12 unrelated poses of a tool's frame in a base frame.
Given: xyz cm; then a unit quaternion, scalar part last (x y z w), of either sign.
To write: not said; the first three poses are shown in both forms.
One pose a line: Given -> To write
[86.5, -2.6, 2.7, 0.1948, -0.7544, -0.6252, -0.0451] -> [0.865, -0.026, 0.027, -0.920, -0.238, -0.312, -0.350, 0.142, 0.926]
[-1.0, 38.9, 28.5, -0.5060, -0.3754, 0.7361, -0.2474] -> [-0.010, 0.389, 0.285, -0.366, 0.016, -0.931, 0.744, -0.596, -0.302]
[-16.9, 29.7, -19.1, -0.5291, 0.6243, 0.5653, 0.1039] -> [-0.169, 0.297, -0.191, -0.419, -0.543, -0.728, -0.778, -0.199, 0.596]
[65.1, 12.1, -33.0, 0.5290, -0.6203, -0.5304, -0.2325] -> [0.651, 0.121, -0.330, -0.332, -0.410, -0.850, -0.903, -0.122, 0.412]
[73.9, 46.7, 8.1, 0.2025, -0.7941, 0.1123, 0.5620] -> [0.739, 0.467, 0.081, -0.286, -0.195, 0.938, -0.448, 0.893, 0.049]
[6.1, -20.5, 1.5, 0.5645, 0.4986, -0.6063, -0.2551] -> [0.061, -0.205, 0.015, -0.232, 0.872, -0.430, 0.254, -0.373, -0.893]
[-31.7, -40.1, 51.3, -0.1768, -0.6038, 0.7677, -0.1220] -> [-0.317, -0.401, 0.513, -0.908, 0.026, -0.419, 0.401, -0.241, -0.884]
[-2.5, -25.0, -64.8, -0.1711, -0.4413, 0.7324, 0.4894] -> [-0.025, -0.250, -0.648, -0.462, 0.868, 0.181, -0.566, -0.131, -0.814]
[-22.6, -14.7, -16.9, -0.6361, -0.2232, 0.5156, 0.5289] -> [-0.226, -0.147, -0.169, 0.369, 0.829, -0.420, -0.261, -0.341, -0.903]
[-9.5, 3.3, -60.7, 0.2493, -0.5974, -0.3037, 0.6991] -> [-0.095, 0.033, -0.607, 0.102, -0.722, 0.684, 0.127, 0.691, 0.711]
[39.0, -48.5, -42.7, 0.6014, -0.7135, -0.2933, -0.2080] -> [0.390, -0.485, -0.427, -0.190, -0.736, -0.650, -0.980, 0.105, 0.168]
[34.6, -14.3, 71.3, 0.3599, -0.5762, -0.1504, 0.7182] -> [0.346, -0.143, 0.713, 0.291, -0.631, 0.719, -0.199, 0.696, 0.690]
